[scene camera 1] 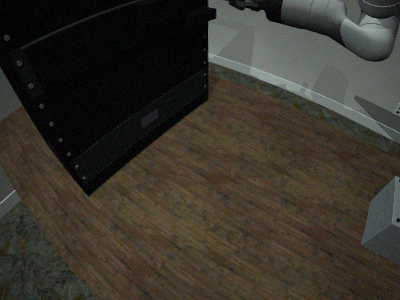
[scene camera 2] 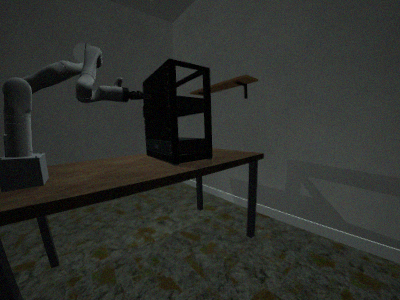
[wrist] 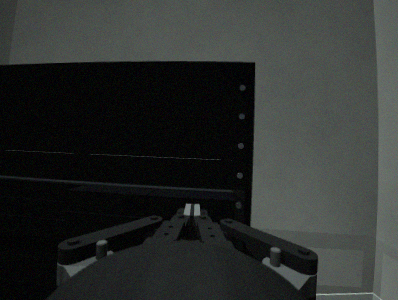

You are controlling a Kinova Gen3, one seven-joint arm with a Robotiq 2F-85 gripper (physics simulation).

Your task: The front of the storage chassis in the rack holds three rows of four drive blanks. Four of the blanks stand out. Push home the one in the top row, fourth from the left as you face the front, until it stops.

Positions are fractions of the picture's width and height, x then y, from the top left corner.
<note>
In view: a black rack (scene camera 1: 0.25,0.29).
The black rack shows as well in scene camera 2 (scene camera 2: 0.40,0.38) and in the wrist view (wrist: 0.51,0.37).
</note>
